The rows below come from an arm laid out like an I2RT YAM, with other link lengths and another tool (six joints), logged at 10 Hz.
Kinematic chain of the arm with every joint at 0, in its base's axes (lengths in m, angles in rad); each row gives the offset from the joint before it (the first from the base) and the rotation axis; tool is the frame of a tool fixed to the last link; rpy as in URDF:
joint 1: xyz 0 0 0.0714 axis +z
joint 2: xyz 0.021 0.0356 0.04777 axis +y
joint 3: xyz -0.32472 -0.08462 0 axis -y
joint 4: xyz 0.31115 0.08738 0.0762 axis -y
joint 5: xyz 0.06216 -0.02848 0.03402 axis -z
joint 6: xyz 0.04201 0 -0.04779 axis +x
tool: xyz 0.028 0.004 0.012 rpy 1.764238 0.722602 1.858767
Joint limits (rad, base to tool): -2.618..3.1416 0..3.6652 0..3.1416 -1.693..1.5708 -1.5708..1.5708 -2.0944..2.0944
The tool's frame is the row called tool.
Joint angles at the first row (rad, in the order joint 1, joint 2, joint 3, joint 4, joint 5, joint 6):
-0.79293, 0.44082, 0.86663, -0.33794, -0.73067, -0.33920
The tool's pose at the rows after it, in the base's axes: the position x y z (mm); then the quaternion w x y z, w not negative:
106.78 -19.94 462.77 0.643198 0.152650 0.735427 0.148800
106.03 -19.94 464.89 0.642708 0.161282 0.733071 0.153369
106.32 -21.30 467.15 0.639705 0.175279 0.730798 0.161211
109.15 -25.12 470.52 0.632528 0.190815 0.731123 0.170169
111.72 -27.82 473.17 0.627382 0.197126 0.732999 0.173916
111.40 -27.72 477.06 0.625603 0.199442 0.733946 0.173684
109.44 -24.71 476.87 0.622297 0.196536 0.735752 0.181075
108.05 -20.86 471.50 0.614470 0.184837 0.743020 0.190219
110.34 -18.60 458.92 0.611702 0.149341 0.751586 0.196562
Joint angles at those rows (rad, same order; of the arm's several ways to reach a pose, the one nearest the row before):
-0.79289, 0.44486, 0.87066, -0.33691, -0.72410, -0.33911
-0.79272, 0.44629, 0.87853, -0.34429, -0.71533, -0.32156
-0.79238, 0.45358, 0.88909, -0.35606, -0.70314, -0.29704
-0.79296, 0.47594, 0.90777, -0.37384, -0.69384, -0.27728
-0.79152, 0.49452, 0.92253, -0.38580, -0.69024, -0.27384
-0.79235, 0.50303, 0.93981, -0.40108, -0.68844, -0.27558
-0.79219, 0.49649, 0.94204, -0.41450, -0.70354, -0.27062
-0.79286, 0.48438, 0.92994, -0.43066, -0.73871, -0.28223
-0.79209, 0.46770, 0.88190, -0.39547, -0.80313, -0.31519

